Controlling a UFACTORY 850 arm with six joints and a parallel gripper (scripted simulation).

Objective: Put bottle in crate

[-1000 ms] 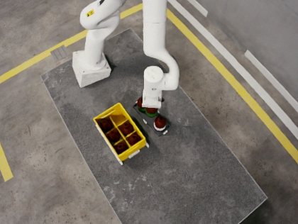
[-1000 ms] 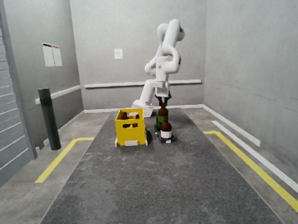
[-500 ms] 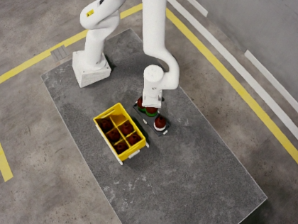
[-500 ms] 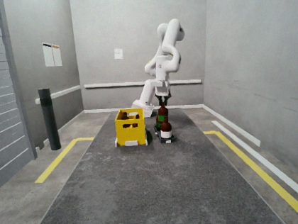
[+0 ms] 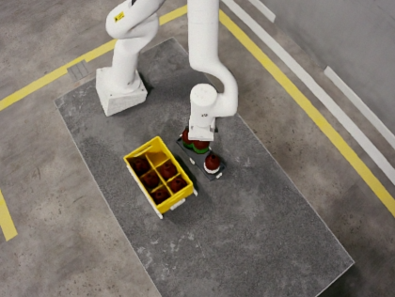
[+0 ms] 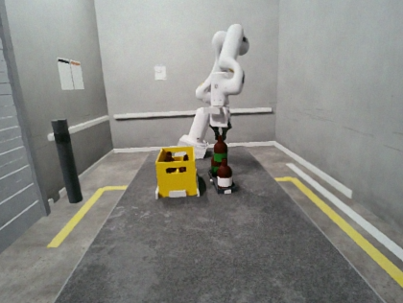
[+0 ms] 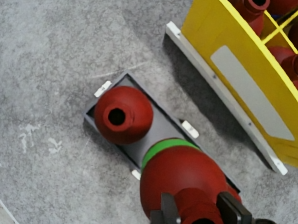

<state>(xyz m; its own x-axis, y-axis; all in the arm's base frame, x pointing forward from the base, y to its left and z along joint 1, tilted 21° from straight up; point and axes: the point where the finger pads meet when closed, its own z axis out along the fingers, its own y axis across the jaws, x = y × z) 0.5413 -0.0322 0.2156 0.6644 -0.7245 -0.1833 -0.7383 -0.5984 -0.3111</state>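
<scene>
The glass bottle is 70 mm below my hand. Also, from my hand: dark tray: 240 mm below; then yellow crate: 230 mm to the right, 170 mm below, 30 mm behind.
</scene>
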